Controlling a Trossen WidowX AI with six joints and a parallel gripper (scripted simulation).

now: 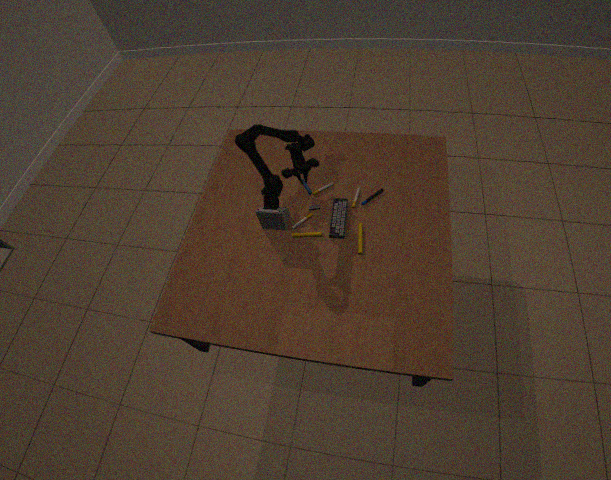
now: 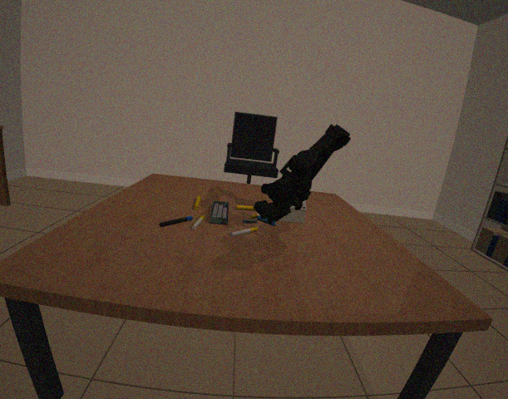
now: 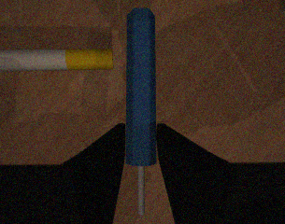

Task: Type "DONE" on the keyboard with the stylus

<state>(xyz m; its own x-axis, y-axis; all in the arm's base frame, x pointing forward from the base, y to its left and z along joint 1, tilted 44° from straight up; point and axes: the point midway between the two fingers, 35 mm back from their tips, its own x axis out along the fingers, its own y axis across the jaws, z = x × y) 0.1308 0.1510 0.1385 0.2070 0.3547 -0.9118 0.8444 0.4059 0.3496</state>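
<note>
The thin grey tip lies 2 cm behind my gripper tip and 3 cm to the left of it. From my gripper tip the other things lie so: blue stylus: 1 cm to the left.
</note>
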